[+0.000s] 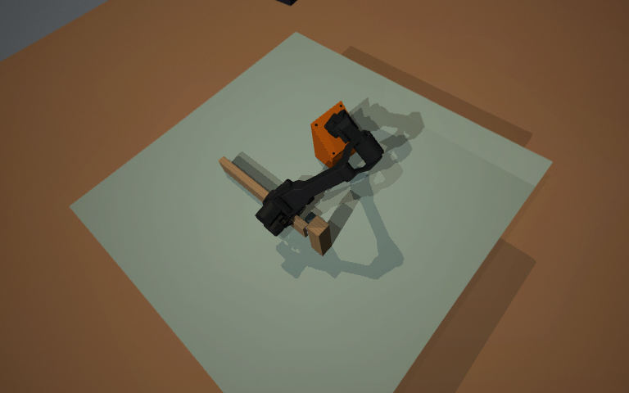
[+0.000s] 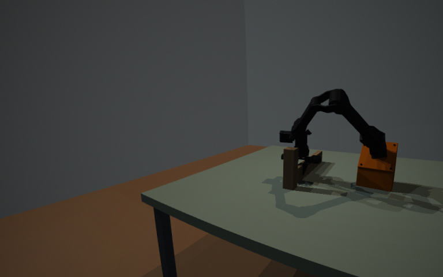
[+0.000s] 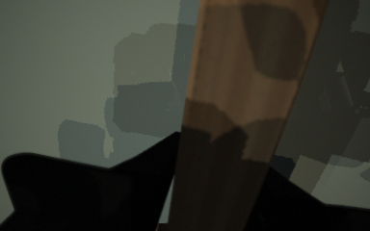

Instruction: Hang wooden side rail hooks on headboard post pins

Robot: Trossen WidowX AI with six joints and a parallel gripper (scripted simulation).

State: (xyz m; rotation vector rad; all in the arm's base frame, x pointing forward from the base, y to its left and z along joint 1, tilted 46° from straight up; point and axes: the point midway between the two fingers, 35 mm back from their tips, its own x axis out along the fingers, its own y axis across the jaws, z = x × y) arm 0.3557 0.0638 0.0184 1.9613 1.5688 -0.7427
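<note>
Right now the headboard post is 130 mm to the left of my gripper tip, 60 mm above it and 10 mm ahead of it.
</note>
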